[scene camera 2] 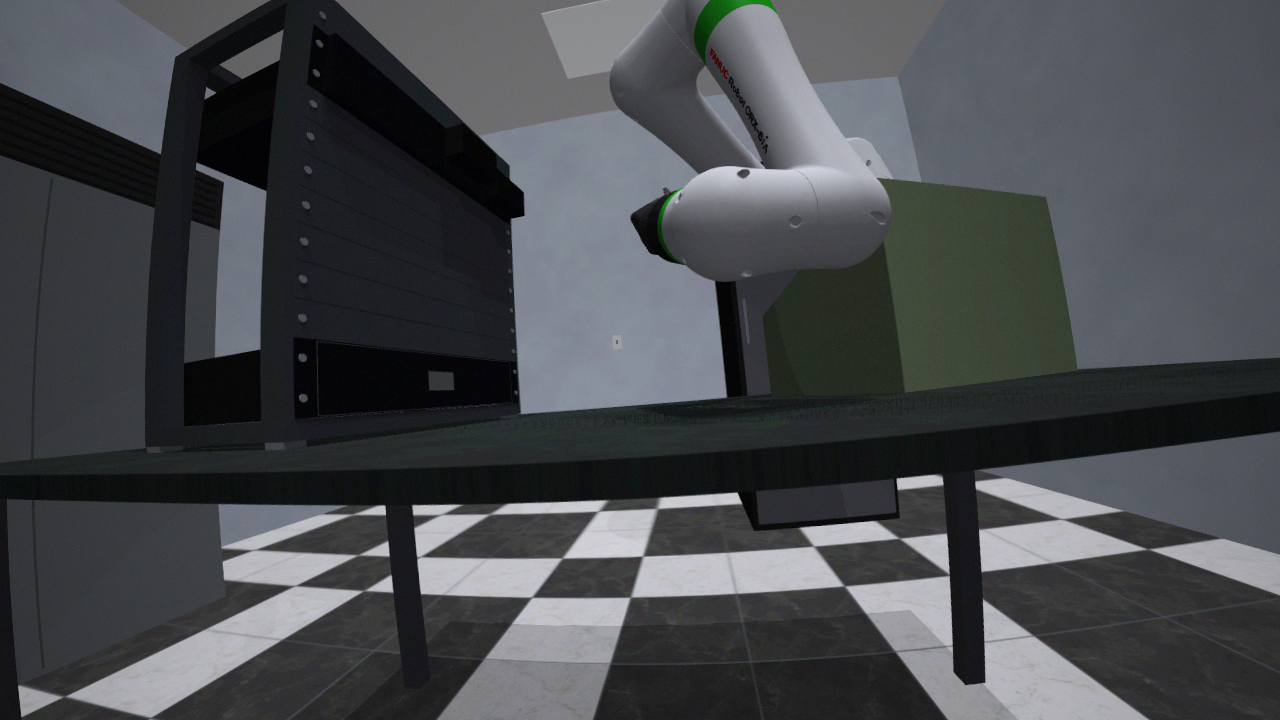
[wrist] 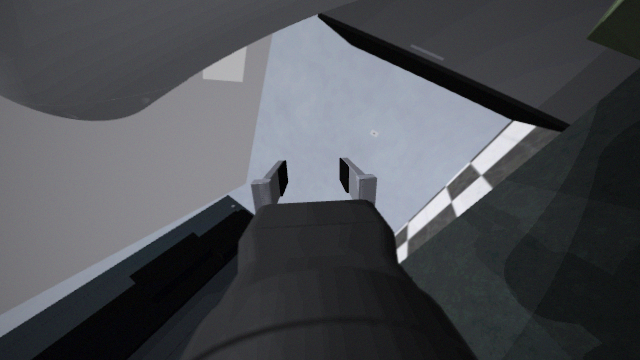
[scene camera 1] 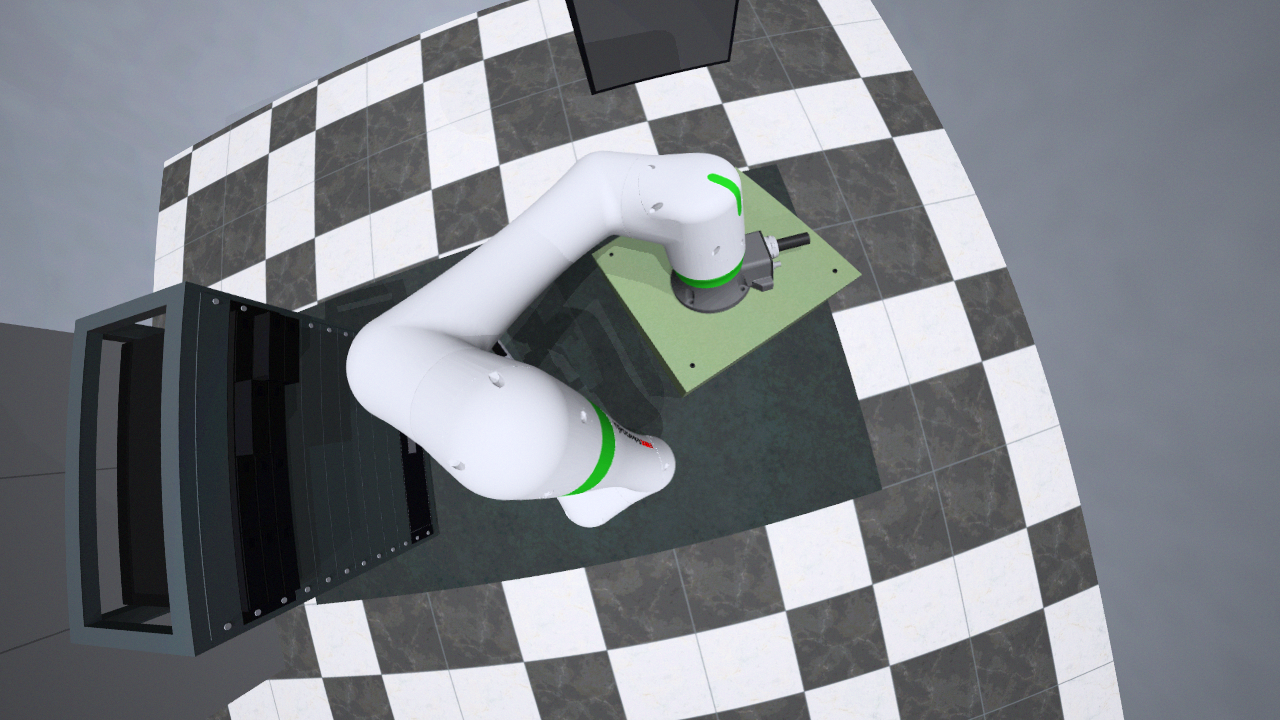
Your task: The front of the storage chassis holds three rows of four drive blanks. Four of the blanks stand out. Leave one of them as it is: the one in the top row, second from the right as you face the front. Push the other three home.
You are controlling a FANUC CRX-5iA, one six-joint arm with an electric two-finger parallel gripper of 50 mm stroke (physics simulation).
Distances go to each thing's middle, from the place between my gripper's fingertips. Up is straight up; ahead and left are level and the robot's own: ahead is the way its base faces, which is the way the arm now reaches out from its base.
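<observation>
My hand is 480 mm short of the rack (scene camera 2: 387,276), and I see that it is also 40 mm above the rack and 100 mm to the right of it.
</observation>
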